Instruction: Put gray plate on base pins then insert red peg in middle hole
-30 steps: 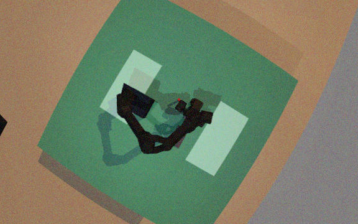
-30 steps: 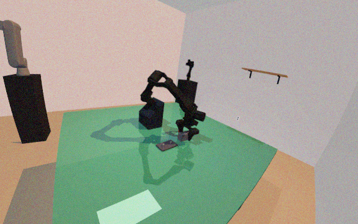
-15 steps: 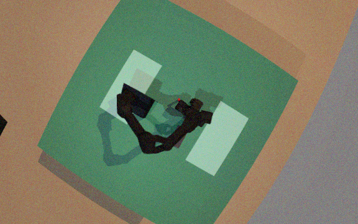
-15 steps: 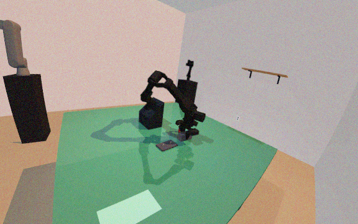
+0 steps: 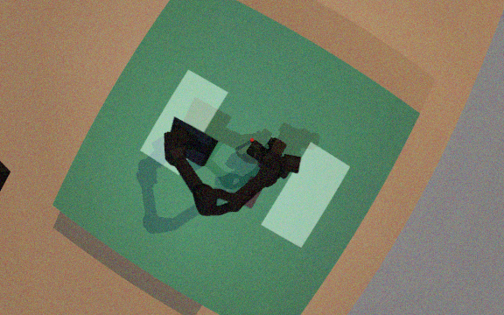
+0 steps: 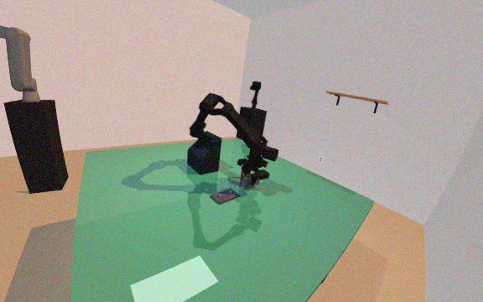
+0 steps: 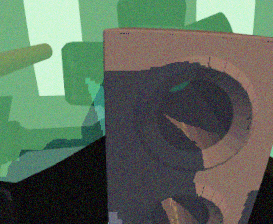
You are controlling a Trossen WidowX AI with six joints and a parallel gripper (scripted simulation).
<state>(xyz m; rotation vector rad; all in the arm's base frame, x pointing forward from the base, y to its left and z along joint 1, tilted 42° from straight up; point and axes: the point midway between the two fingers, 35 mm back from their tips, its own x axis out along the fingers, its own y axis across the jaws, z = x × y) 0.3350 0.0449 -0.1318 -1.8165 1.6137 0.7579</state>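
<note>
The dark base is 3 cm ahead of my gripper tip, 16 cm to the right of it and 1 cm below it. Round my gripper tip: gray plate 3 cm above; red peg 10 cm behind, 2 cm to the left, 2 cm above.
</note>
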